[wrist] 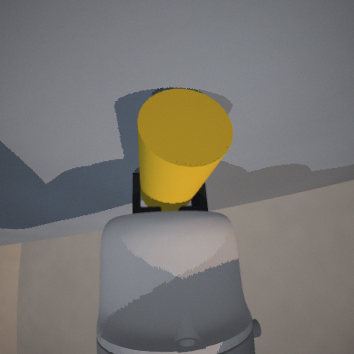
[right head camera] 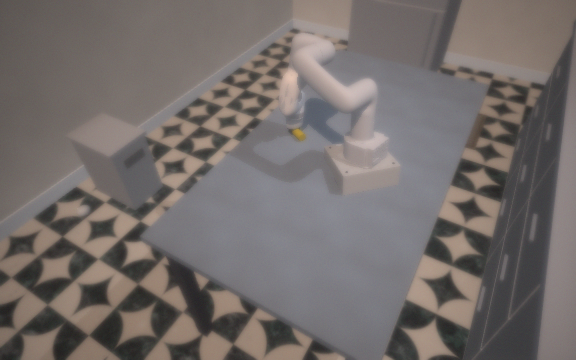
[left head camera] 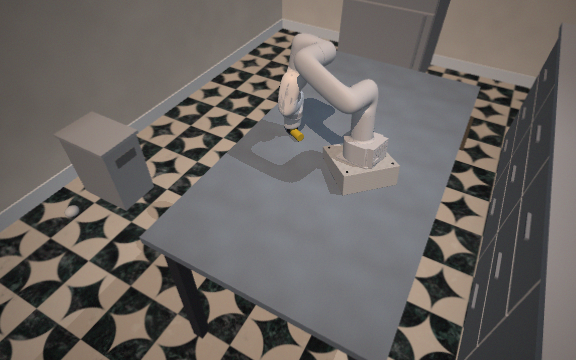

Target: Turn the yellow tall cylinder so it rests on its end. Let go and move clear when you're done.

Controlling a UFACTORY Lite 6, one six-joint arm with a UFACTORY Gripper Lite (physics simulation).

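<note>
The yellow tall cylinder (left head camera: 298, 135) (right head camera: 299, 135) (wrist: 182, 135) lies on its side on the grey-blue table (left head camera: 280, 225) (right head camera: 280, 225), near the table's far-left edge. In the wrist view one round end faces the camera and the body runs back between the black fingers. My gripper (left head camera: 290, 131) (right head camera: 293, 132) (wrist: 170, 190) is low at the table and shut on the yellow cylinder, with a finger on each side of it. The cylinder's back end and the fingertips are partly hidden by the cylinder itself and the gripper body.
The arm's pale base block (left head camera: 370, 179) (right head camera: 371, 178) stands on the table to the right of the cylinder. A grey box-shaped cabinet (left head camera: 95, 135) (right head camera: 106, 136) stands on the floor to the left. Dark drawers (left head camera: 520, 200) (right head camera: 530, 200) line the right side.
</note>
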